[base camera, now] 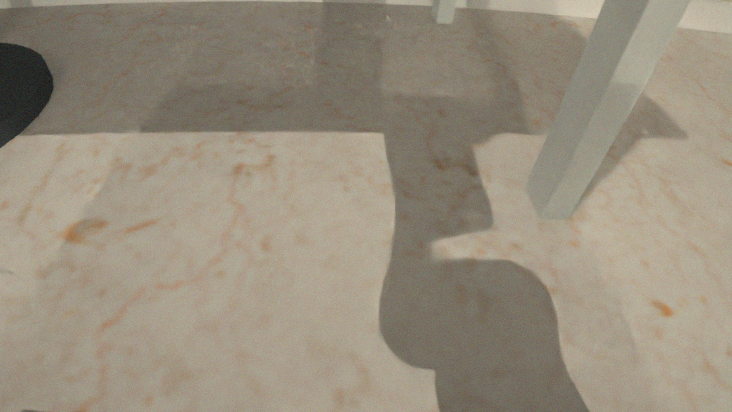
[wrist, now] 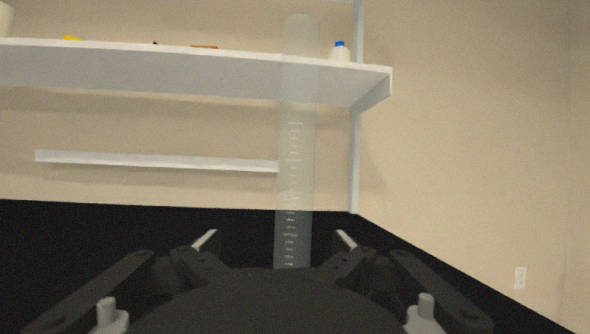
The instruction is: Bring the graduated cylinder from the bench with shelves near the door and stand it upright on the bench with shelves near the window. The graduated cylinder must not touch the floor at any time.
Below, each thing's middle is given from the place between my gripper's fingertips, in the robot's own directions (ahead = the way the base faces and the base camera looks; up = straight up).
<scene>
Right now the graduated cylinder [wrist: 300, 65] is 8 cm ahead of my hand, 6 cm above it and 1 cm to the right of it.
</scene>
